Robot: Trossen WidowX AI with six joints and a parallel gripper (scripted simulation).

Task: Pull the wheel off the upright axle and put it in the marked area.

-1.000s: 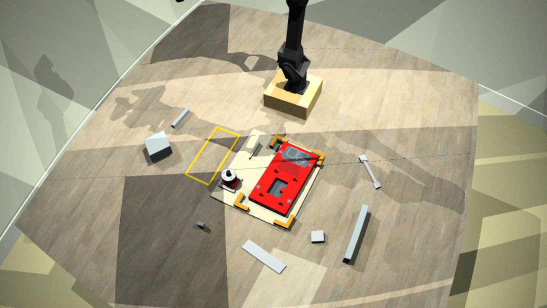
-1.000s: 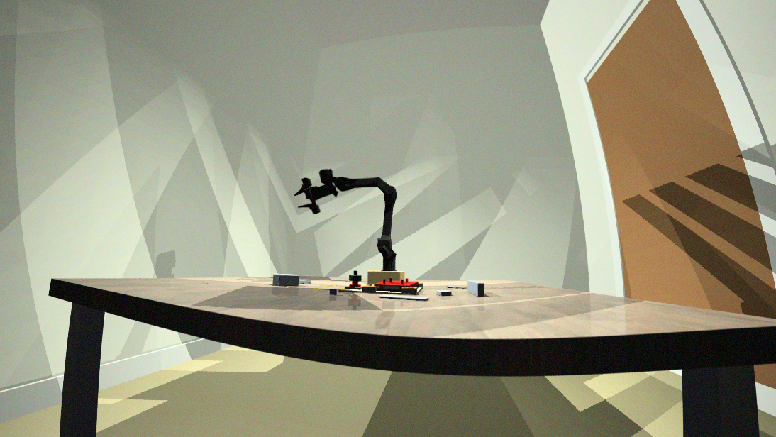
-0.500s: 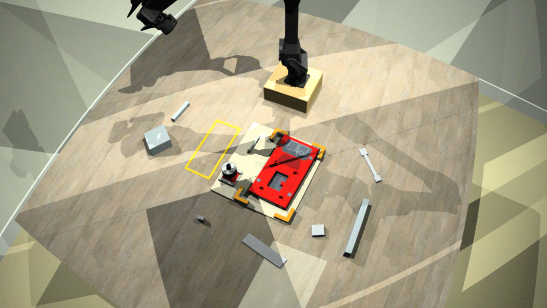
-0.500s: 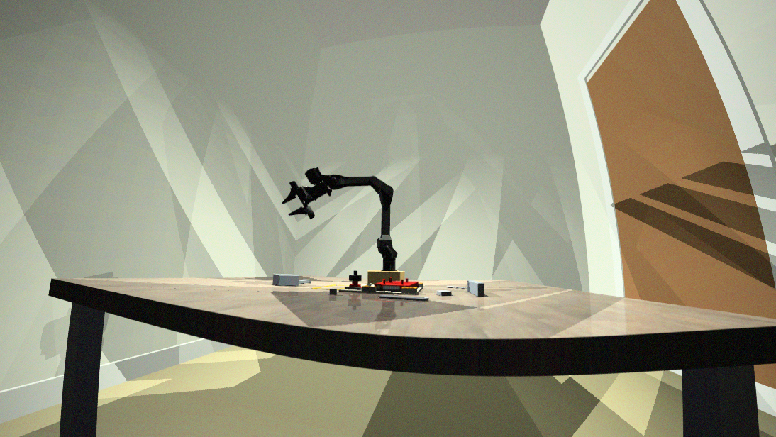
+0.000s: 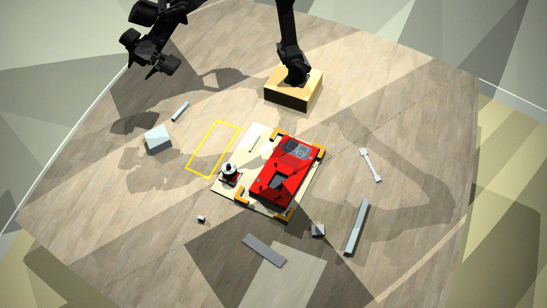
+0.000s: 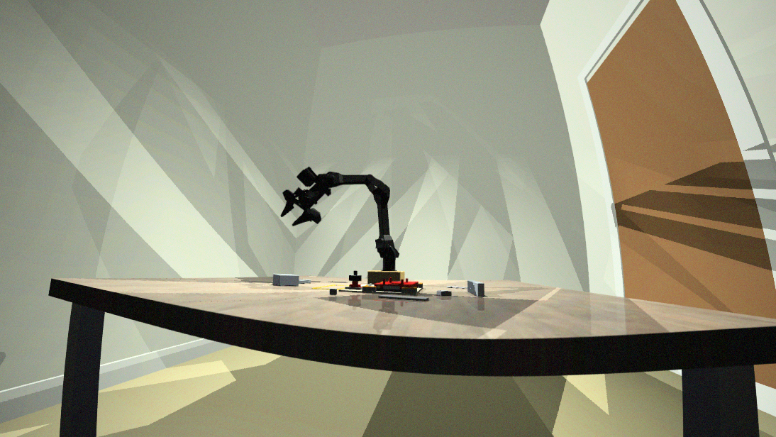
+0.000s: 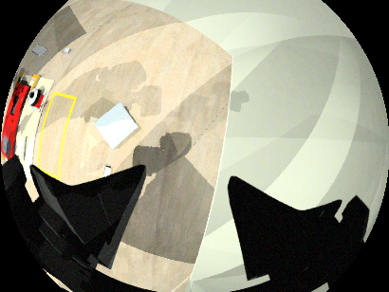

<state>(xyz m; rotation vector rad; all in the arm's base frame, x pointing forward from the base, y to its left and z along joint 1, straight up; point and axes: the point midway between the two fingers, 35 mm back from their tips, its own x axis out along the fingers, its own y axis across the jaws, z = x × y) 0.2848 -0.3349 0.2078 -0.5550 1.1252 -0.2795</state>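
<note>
My gripper tip is 6 cm short of the wheel, 31 cm to the right of it and 20 cm above it. From my gripper tip the other things lie so: black axle: 6 cm ahead, 31 cm to the left, 20 cm below.
</note>
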